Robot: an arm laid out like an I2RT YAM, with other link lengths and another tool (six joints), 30 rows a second.
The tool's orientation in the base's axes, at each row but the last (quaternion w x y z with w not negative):
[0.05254, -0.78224, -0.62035, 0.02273]
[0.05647, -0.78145, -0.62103, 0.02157]
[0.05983, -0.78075, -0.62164, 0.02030]
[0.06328, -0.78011, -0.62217, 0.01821]
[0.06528, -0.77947, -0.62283, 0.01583]
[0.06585, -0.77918, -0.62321, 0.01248]
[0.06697, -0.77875, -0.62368, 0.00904]
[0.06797, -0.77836, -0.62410, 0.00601]
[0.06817, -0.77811, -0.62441, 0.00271]
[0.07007, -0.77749, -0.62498, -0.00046]
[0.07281, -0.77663, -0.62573, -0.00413]
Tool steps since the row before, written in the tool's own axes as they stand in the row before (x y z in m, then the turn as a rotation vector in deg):
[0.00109, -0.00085, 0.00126, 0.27, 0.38, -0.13]
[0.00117, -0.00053, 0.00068, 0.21, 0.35, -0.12]
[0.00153, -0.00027, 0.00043, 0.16, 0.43, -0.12]
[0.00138, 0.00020, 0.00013, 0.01, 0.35, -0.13]
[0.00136, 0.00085, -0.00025, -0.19, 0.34, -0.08]
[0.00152, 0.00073, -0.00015, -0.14, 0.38, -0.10]
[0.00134, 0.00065, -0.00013, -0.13, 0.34, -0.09]
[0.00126, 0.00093, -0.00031, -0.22, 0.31, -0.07]
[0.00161, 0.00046, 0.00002, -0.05, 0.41, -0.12]
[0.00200, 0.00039, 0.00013, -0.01, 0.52, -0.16]
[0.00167, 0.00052, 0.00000, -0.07, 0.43, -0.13]
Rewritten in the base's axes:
[-0.00070, 0.00132, -0.00113, 0.44, 0.17, 0.10]
[-0.00032, 0.00130, -0.00057, 0.40, 0.12, 0.09]
[0.00004, 0.00158, -0.00033, 0.47, 0.05, 0.07]
[0.00049, 0.00131, -0.00008, 0.36, -0.08, 0.09]
[0.00115, 0.00112, 0.00022, 0.30, -0.26, 0.03]
[0.00106, 0.00131, 0.00016, 0.35, -0.23, 0.05]
[0.00094, 0.00115, 0.00015, 0.31, -0.21, 0.04]
[0.00121, 0.00100, 0.00030, 0.26, -0.29, 0.02]
[0.00080, 0.00147, 0.00006, 0.40, -0.15, 0.07]
[0.00081, 0.00188, 0.00001, 0.52, -0.14, 0.10]
[0.00087, 0.00151, 0.00011, 0.41, -0.17, 0.08]

